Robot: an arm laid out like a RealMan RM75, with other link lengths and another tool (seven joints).
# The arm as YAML. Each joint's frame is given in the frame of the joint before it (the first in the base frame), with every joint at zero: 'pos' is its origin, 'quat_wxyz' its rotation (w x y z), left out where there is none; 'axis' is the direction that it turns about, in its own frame. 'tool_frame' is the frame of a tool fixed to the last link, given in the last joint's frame.
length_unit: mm
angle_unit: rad
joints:
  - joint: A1
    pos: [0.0, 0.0, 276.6]
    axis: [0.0, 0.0, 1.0]
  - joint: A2
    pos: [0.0, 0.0, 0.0]
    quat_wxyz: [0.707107, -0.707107, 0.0, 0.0]
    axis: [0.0, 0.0, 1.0]
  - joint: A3
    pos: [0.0, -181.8, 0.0]
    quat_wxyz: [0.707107, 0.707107, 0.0, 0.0]
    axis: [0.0, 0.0, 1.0]
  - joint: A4
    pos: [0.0, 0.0, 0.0]
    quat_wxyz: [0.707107, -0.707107, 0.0, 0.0]
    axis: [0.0, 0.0, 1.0]
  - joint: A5
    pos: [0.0, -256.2, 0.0]
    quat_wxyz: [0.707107, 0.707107, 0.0, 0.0]
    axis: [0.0, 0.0, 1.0]
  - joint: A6
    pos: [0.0, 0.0, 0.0]
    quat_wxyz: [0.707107, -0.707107, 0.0, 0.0]
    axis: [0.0, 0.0, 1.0]
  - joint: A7
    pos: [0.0, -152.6, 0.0]
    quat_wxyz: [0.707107, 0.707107, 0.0, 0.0]
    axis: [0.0, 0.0, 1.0]
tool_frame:
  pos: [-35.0, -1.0, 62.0]
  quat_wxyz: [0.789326, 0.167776, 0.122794, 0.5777]
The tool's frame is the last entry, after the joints.
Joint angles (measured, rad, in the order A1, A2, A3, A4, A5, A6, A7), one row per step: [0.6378 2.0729 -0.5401 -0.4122 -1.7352 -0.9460 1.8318]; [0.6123 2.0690 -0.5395 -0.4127 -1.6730 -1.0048 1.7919]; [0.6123 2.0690 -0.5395 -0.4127 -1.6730 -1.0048 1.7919]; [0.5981 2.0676 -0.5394 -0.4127 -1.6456 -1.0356 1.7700]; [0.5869 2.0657 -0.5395 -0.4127 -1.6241 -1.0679 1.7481]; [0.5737 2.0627 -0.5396 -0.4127 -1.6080 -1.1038 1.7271]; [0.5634 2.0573 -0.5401 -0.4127 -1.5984 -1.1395 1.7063]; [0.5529 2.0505 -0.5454 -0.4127 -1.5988 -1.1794 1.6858]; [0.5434 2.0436 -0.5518 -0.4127 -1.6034 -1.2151 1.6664]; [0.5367 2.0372 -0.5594 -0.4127 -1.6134 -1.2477 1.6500]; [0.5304 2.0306 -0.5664 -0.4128 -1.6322 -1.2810 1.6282]
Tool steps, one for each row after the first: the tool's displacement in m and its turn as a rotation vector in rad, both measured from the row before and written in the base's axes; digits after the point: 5 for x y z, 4 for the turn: [-0.00259 -0.00608 0.00929 0.0310 0.0372 0.0355]; [0.00000 0.00000 0.00000 0.0000 0.0000 0.0000]; [-0.00088 -0.00398 0.00412 0.0146 0.0143 0.0193]; [-0.00234 -0.00373 0.00356 0.0116 0.0097 0.0246]; [-0.00177 -0.00482 0.00328 0.0085 0.0068 0.0261]; [-0.00254 -0.00437 0.00332 0.0059 -0.0001 0.0298]; [-0.00334 -0.00556 0.00104 -0.0047 -0.0084 0.0367]; [-0.00285 -0.00549 0.00015 -0.0076 -0.0123 0.0345]; [-0.00333 -0.00518 -0.00133 -0.0130 -0.0145 0.0342]; [-0.00323 -0.00606 -0.00277 -0.0173 -0.0235 0.0386]
